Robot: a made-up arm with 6 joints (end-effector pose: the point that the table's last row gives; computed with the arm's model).
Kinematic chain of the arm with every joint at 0, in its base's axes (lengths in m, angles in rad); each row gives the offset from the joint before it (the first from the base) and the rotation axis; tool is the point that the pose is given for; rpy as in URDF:
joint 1: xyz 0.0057 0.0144 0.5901 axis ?
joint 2: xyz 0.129 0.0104 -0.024 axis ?
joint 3: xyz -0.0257 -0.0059 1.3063 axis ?
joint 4: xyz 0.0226 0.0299 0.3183 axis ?
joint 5: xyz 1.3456 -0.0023 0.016 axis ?
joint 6: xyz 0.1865 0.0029 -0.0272 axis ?
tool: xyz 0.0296 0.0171 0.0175 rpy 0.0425 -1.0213 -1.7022
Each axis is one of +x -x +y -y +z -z.
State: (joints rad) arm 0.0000 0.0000 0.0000 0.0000 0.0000 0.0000
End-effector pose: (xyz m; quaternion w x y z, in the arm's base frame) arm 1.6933 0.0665 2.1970 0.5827 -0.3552 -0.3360 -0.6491
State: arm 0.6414 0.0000 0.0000 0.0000 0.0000 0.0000
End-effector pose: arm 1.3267 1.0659 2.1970 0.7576 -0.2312 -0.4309 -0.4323
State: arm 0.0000 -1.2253 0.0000 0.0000 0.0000 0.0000
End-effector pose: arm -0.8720 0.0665 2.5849 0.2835 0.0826 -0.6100 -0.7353
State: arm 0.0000 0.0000 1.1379 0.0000 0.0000 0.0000
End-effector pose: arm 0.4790 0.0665 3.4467 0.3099 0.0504 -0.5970 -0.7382
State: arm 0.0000 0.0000 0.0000 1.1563 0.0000 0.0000
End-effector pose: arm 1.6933 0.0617 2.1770 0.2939 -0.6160 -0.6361 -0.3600
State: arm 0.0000 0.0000 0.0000 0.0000 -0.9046 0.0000
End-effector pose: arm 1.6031 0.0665 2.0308 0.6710 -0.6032 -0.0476 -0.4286
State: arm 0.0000 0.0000 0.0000 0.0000 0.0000 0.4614
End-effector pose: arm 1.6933 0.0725 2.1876 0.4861 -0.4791 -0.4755 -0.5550
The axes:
joint 1: +z
joint 2: +y
joint 3: -y
joint 4: -x
joint 5: -y
joint 6: -x

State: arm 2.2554 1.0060 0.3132 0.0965 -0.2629 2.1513
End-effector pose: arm -1.6426 1.9836 0.4643 0.1868 -0.3495 0.8313 -0.3898
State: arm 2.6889 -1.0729 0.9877 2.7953 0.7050 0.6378
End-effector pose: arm 1.7050 -0.8767 2.4487 0.1999 -0.0255 0.6136 0.7635
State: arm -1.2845 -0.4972 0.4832 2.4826 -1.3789 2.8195
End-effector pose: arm -0.1205 0.1476 3.1038 0.2994 -0.3225 0.7387 0.5106
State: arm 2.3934 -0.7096 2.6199 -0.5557 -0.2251 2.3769
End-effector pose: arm 1.5905 -1.5634 1.0036 0.3143 0.1211 0.0842 -0.9378
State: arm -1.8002 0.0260 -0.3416 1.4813 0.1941 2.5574
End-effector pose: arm -0.3490 -1.6867 1.6026 0.1184 -0.5941 -0.1767 0.7758
